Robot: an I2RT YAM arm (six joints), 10 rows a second.
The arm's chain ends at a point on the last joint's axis. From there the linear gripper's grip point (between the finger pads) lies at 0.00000 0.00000 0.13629 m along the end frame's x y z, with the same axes.
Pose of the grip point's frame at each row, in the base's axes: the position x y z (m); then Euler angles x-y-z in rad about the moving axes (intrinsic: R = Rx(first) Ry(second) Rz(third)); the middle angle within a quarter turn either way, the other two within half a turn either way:
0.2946 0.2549 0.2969 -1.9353 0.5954 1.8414
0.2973 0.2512 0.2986 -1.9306 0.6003 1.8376
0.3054 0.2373 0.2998 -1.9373 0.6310 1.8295
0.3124 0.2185 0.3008 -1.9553 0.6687 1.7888
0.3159 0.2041 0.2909 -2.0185 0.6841 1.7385
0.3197 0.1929 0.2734 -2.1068 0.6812 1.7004
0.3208 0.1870 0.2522 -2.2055 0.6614 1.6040
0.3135 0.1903 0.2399 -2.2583 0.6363 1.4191
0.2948 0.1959 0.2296 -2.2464 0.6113 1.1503
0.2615 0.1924 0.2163 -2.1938 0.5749 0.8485
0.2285 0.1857 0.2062 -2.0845 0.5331 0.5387
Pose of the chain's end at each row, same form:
0.2182 0.1495 0.3371 -1.9353 0.5954 1.8414
0.2203 0.1459 0.3382 -1.9306 0.6003 1.8376
0.2250 0.1346 0.3392 -1.9373 0.6310 1.8295
0.2279 0.1194 0.3409 -1.9553 0.6687 1.7888
0.2298 0.1089 0.3366 -2.0185 0.6841 1.7385
0.2339 0.1019 0.3275 -2.1068 0.6812 1.7004
0.2371 0.1004 0.3160 -2.2055 0.6614 1.6040
0.2325 0.1056 0.3095 -2.2583 0.6363 1.4191
0.2166 0.1088 0.2994 -2.2464 0.6113 1.1503
0.1874 0.0995 0.2830 -2.1938 0.5749 0.8485
0.1592 0.0835 0.2639 -2.0845 0.5331 0.5387

